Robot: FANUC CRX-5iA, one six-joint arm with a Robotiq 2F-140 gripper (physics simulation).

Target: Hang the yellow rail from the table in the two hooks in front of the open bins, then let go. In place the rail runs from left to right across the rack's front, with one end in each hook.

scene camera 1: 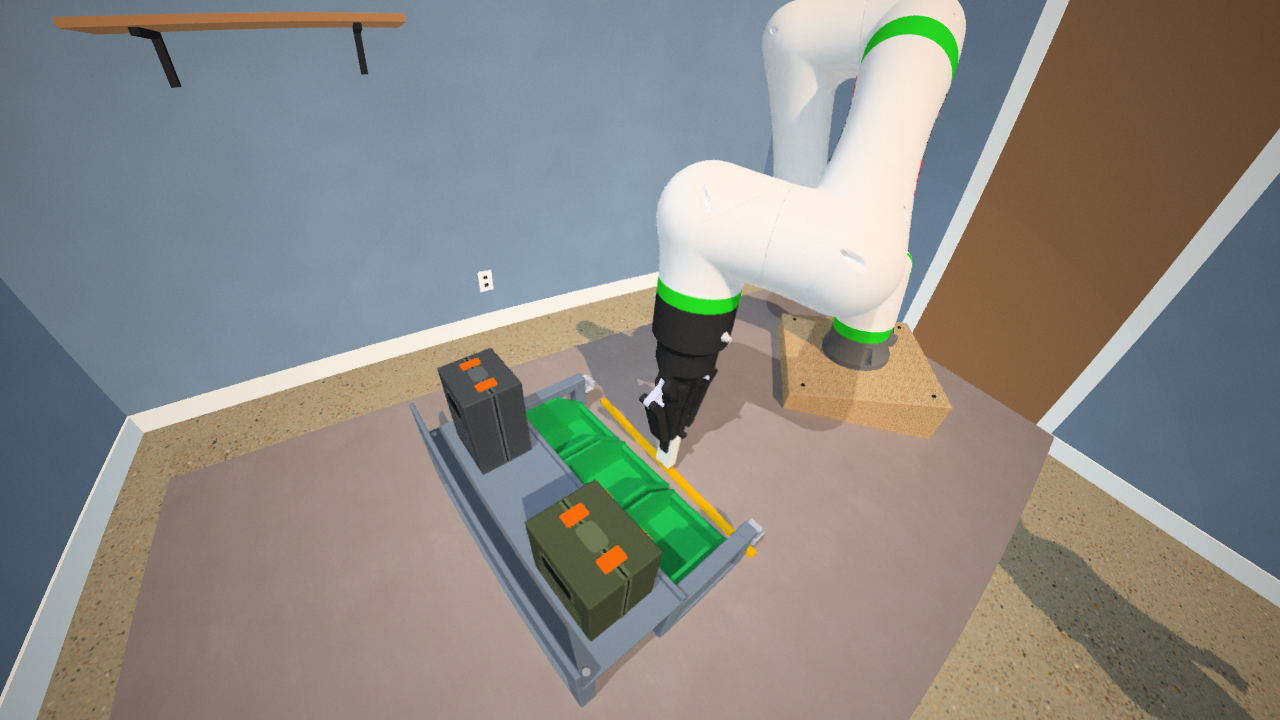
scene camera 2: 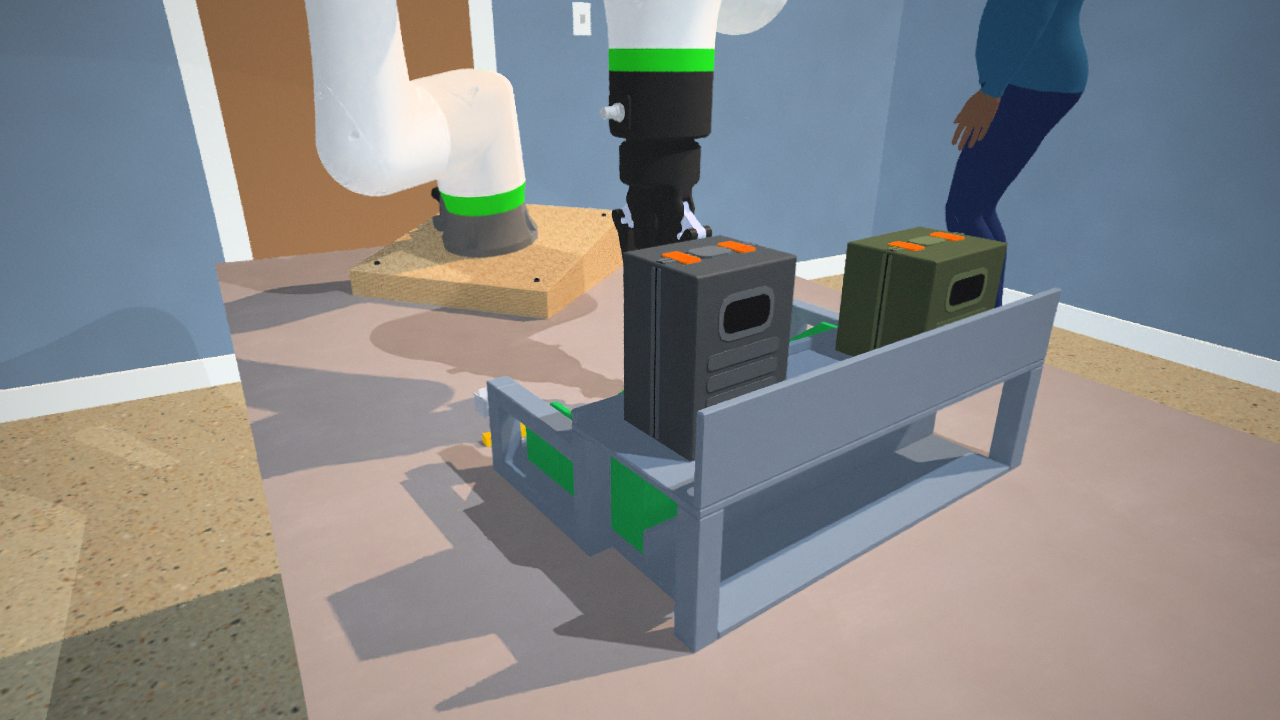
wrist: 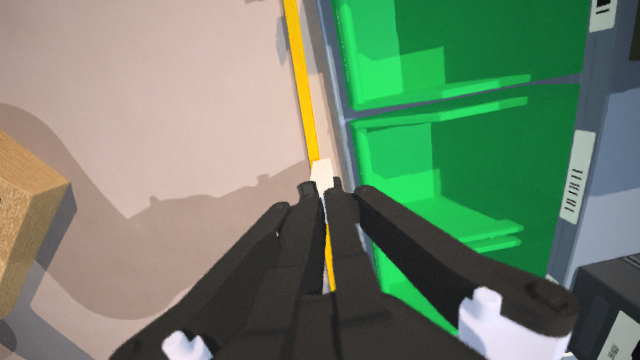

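Seen in the pictures: gripper, fingertip midpoint: (scene camera 1: 665, 460) (wrist: 324, 173); arm's base at its link origin: (scene camera 1: 854, 351) (scene camera 2: 491, 238).
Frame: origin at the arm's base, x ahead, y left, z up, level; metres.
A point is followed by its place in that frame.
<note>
The yellow rail (scene camera 1: 702, 500) @(x 0.518, y 0.032, z -0.054 m) (scene camera 2: 487, 438) @(x 0.518, y -0.235, z -0.056 m) (wrist: 301, 75) @(x 0.519, y 0.039, z -0.055 m) runs along the rack's front beside the green bins. In scene camera 2, its end shows lower than the pale hook (scene camera 2: 481, 401) @(x 0.553, y -0.251, z 0.000 m), apart from it. In scene camera 1, one end is near the far hook (scene camera 1: 588, 383) @(x 0.543, y -0.239, z -0.006 m), the other emerges below the near hook (scene camera 1: 756, 532) @(x 0.542, y 0.133, z 0.020 m). My gripper (scene camera 1: 666, 454) @(x 0.525, y -0.048, z -0.036 m) (wrist: 324, 173) @(x 0.525, y -0.048, z -0.036 m) is shut with nothing between its fingers. Its white tips meet over the rail's middle; whether they touch it is unclear. The dark case hides the fingertips in scene camera 2.
The grey rack (scene camera 1: 501, 555) @(x 0.804, y -0.012, z 0.037 m) (scene camera 2: 859, 402) @(x 0.820, y -0.099, z 0.066 m) holds green bins (scene camera 1: 617, 470) @(x 0.588, y -0.088, z -0.056 m) (wrist: 475, 150) @(x 0.679, y -0.055, z -0.056 m). A dark grey case (scene camera 1: 487, 411) @(x 0.753, y -0.123, z 0.138 m) (scene camera 2: 707, 349) @(x 0.782, y -0.195, z 0.111 m) and an olive case (scene camera 1: 595, 555) @(x 0.745, y 0.081, z 0.132 m) (scene camera 2: 921, 291) @(x 0.772, y 0.018, z 0.108 m) stand on its top. The arm's wooden base (scene camera 1: 859, 394) @(x 0.133, y 0.079, z -0.003 m) (wrist: 25, 215) @(x 0.202, y -0.041, z -0.026 m) is across from the bins.
</note>
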